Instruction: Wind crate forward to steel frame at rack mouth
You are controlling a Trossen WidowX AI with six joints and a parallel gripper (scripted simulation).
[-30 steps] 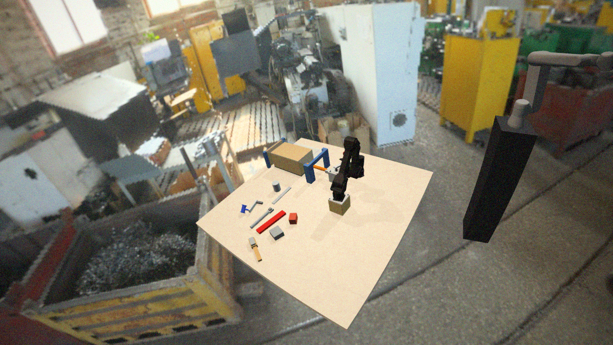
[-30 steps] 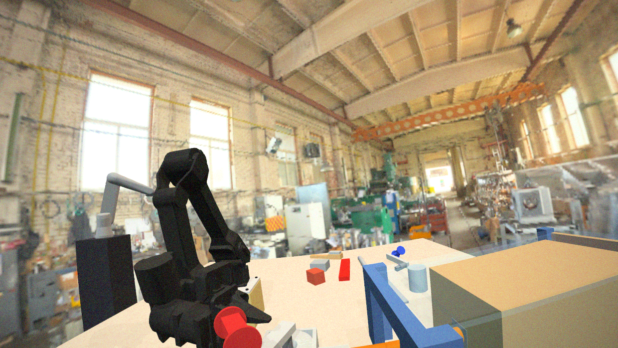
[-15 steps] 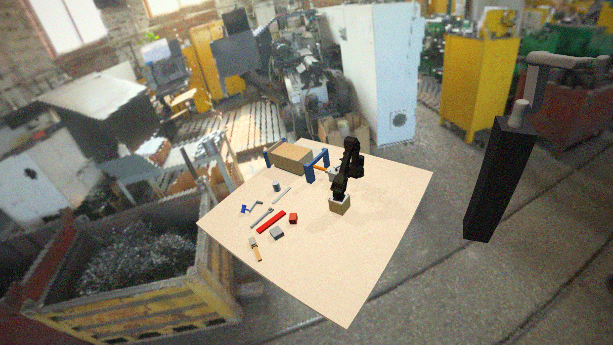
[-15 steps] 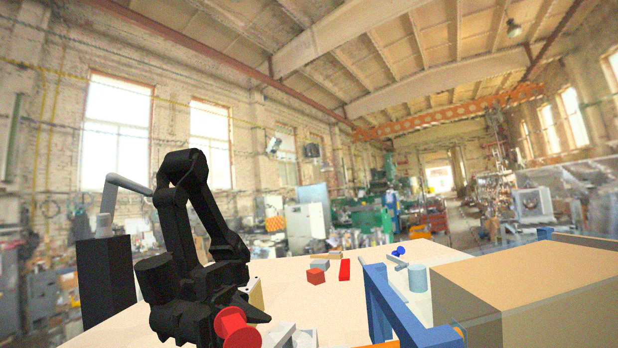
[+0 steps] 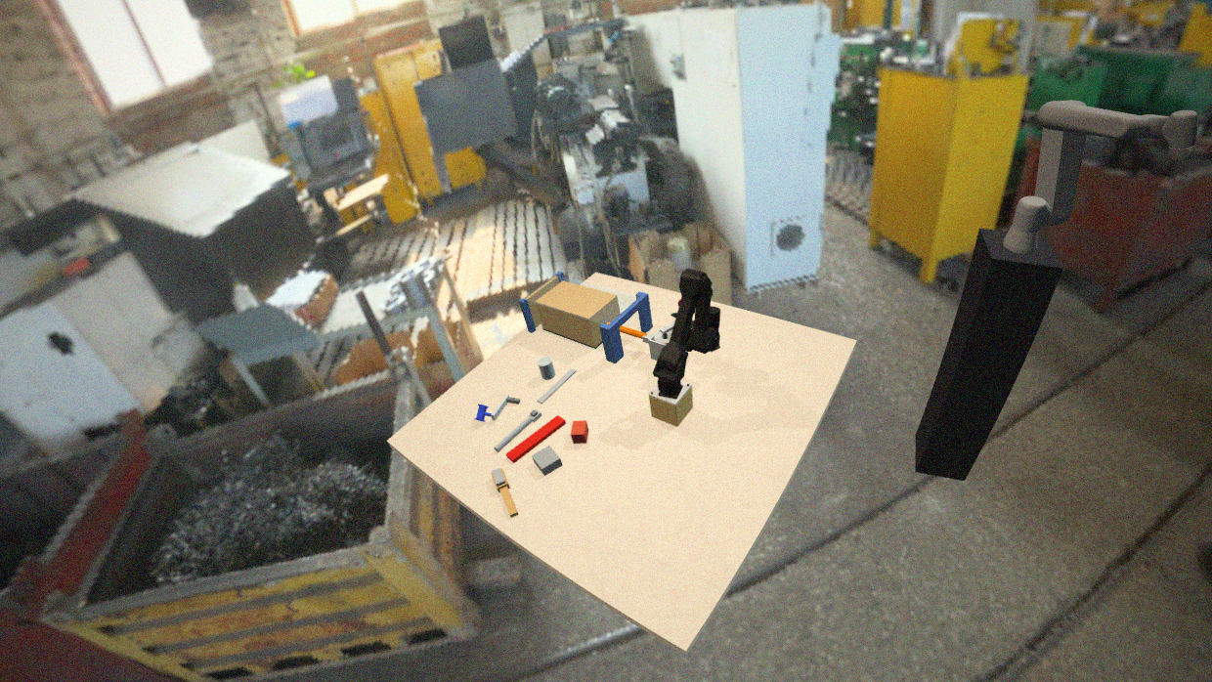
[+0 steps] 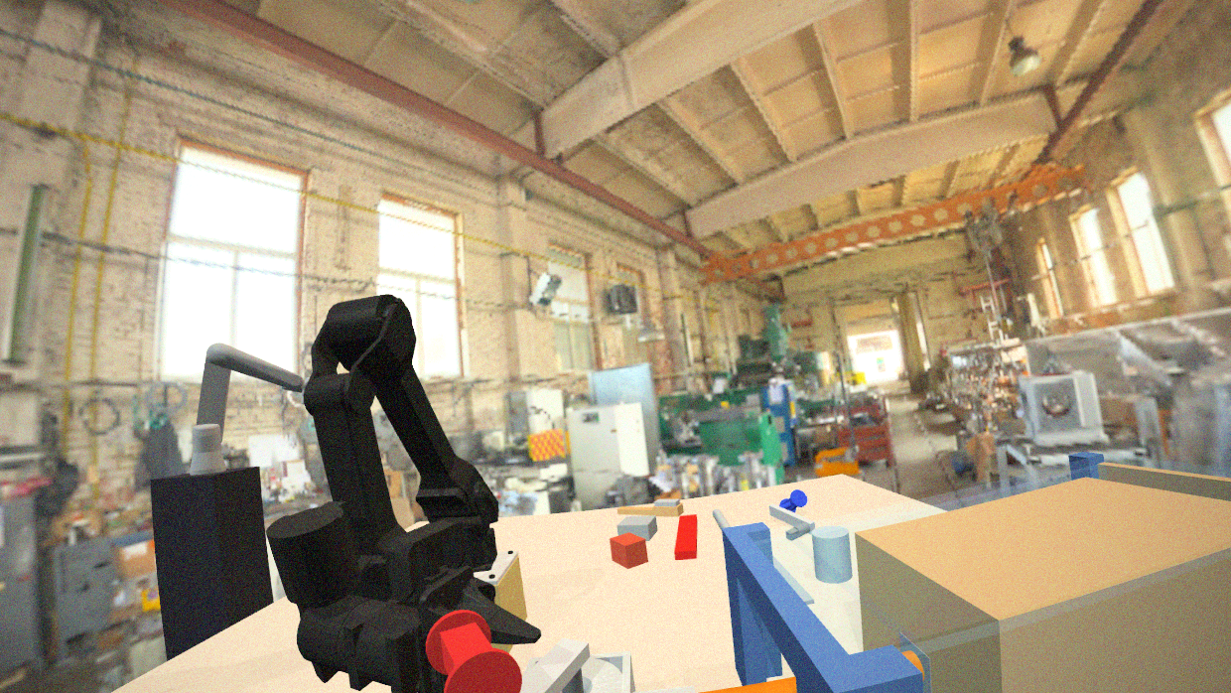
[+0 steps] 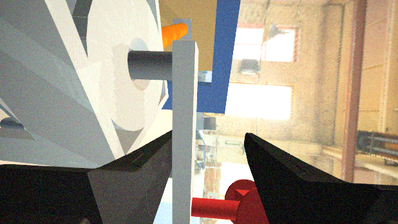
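Now: the red-knobbed winch handle 2 cm behind my gripper tip, 1 cm to the right of it and 1 cm below it. Round my gripper tip: red knob (4 cm behind, 4 cm to the right, 2 cm above); blue steel frame (17 cm ahead, 1 cm to the left, 3 cm below); grey winch (4 cm to the left, 10 cm below).
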